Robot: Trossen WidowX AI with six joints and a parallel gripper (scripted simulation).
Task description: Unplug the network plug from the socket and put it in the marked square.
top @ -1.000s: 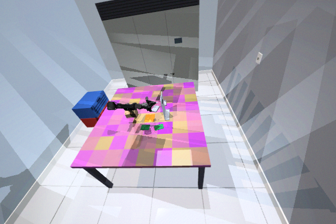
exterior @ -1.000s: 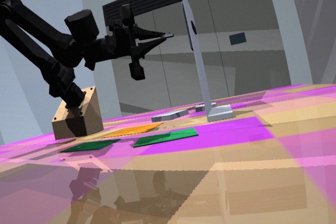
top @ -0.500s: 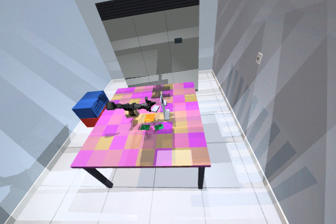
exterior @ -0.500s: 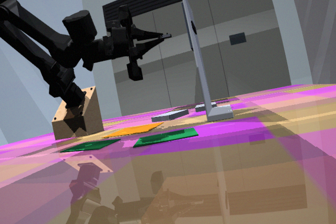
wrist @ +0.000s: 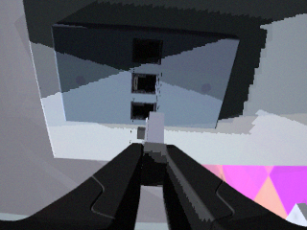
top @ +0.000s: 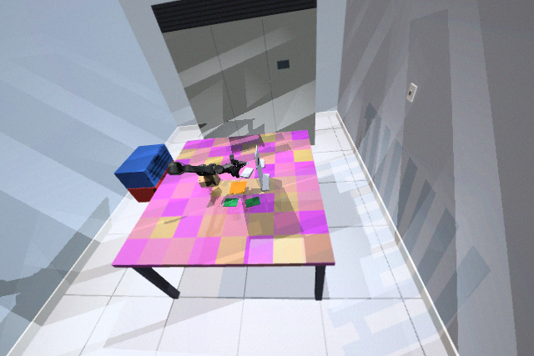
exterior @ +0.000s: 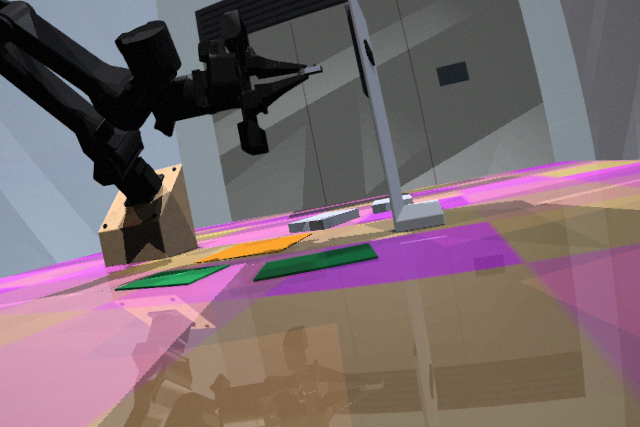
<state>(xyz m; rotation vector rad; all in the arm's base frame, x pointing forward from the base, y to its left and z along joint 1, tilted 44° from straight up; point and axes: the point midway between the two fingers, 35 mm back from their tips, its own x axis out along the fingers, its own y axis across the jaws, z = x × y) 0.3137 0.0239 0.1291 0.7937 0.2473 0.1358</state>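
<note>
Right now my gripper tip is 220 mm above the orange flat square, 110 mm past it and 30 mm to the left of it. Round my gripper tip: grey upright panel (90 mm ahead, 80 mm below, 10 mm to the left); then pale grey network plug (right at my gripper tip).
</note>
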